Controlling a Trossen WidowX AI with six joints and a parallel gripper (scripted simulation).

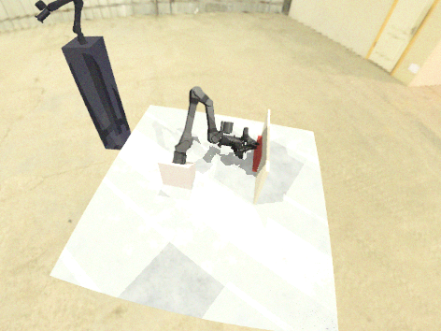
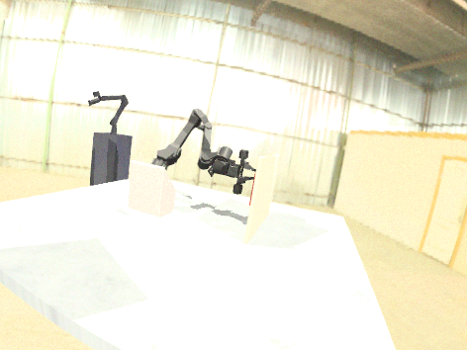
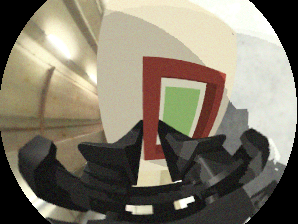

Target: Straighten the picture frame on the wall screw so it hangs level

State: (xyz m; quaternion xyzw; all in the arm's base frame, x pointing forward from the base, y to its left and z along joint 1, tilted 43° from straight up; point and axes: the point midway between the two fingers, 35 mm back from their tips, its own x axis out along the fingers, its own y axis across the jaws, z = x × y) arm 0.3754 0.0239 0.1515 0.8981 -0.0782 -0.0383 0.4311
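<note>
Now: the picture frame 50 mm below my gripper tip, 10 mm to the right of it and 10 mm ahead of it. Also, from my gripper tip: wall panel: 60 mm below, 20 mm ahead, 10 mm to the right.
</note>
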